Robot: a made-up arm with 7 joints. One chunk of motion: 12 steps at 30 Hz.
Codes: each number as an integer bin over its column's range. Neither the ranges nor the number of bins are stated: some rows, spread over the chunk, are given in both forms.
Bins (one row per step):
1: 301 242 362 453 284 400 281
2: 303 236 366 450 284 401 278
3: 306 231 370 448 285 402 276
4: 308 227 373 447 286 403 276
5: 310 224 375 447 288 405 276
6: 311 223 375 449 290 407 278
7: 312 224 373 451 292 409 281
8: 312 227 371 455 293 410 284
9: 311 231 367 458 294 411 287
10: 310 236 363 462 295 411 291
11: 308 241 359 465 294 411 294
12: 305 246 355 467 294 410 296
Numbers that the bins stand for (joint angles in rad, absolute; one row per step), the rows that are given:
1: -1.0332 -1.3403 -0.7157 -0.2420 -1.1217 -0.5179 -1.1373
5: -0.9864 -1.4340 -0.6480 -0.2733 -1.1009 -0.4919 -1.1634
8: -0.9760 -1.4184 -0.6689 -0.2316 -1.0749 -0.4659 -1.1217
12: -1.0124 -1.3195 -0.7522 -0.1692 -1.0697 -0.4659 -1.0593
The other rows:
2: -1.0228 -1.3716 -0.6949 -0.2577 -1.1217 -0.5127 -1.1530
3: -1.0072 -1.3976 -0.6741 -0.2681 -1.1165 -0.5075 -1.1634
4: -0.9968 -1.4184 -0.6585 -0.2733 -1.1113 -0.5023 -1.1634
6: -0.9812 -1.4392 -0.6480 -0.2629 -1.0905 -0.4815 -1.1530
7: -0.9760 -1.4340 -0.6585 -0.2525 -1.0801 -0.4711 -1.1373
9: -0.9812 -1.3976 -0.6897 -0.2160 -1.0697 -0.4607 -1.1061
10: -0.9864 -1.3716 -0.7105 -0.1952 -1.0645 -0.4607 -1.0853
11: -0.9968 -1.3455 -0.7313 -0.1796 -1.0697 -0.4607 -1.0697

